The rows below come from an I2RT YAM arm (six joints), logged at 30 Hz.
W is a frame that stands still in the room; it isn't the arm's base.
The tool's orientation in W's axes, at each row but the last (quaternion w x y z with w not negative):
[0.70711, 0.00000, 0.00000, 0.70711]
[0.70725, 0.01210, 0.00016, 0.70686]
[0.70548, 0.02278, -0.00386, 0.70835]
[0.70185, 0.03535, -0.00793, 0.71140]
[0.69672, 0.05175, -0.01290, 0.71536]
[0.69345, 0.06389, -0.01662, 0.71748]
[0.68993, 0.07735, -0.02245, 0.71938]
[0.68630, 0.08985, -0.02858, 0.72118]
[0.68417, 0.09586, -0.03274, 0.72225]
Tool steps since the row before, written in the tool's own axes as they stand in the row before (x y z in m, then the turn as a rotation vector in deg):
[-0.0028, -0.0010, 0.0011, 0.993, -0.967, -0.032]
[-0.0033, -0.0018, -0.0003, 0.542, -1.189, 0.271]
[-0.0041, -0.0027, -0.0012, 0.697, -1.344, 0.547]
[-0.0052, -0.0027, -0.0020, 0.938, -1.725, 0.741]
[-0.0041, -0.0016, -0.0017, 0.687, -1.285, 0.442]
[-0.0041, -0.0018, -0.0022, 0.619, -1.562, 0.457]
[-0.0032, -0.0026, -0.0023, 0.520, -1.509, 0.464]
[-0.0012, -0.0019, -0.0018, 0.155, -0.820, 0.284]
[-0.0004, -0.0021, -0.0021, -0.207, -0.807, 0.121]
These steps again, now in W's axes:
[0.0010, -0.0028, 0.0011, 0.967, 0.993, -0.032]
[0.0018, -0.0033, -0.0004, 1.194, 0.537, 0.259]
[0.0027, -0.0040, -0.0014, 1.356, 0.682, 0.537]
[0.0027, -0.0050, -0.0024, 1.741, 0.916, 0.731]
[0.0016, -0.0039, -0.0022, 1.291, 0.681, 0.434]
[0.0018, -0.0038, -0.0028, 1.570, 0.622, 0.423]
[0.0025, -0.0027, -0.0029, 1.522, 0.521, 0.420]
[0.0018, -0.0008, -0.0021, 0.835, 0.152, 0.238]
[0.0019, 0.0001, -0.0023, 0.823, -0.175, 0.013]

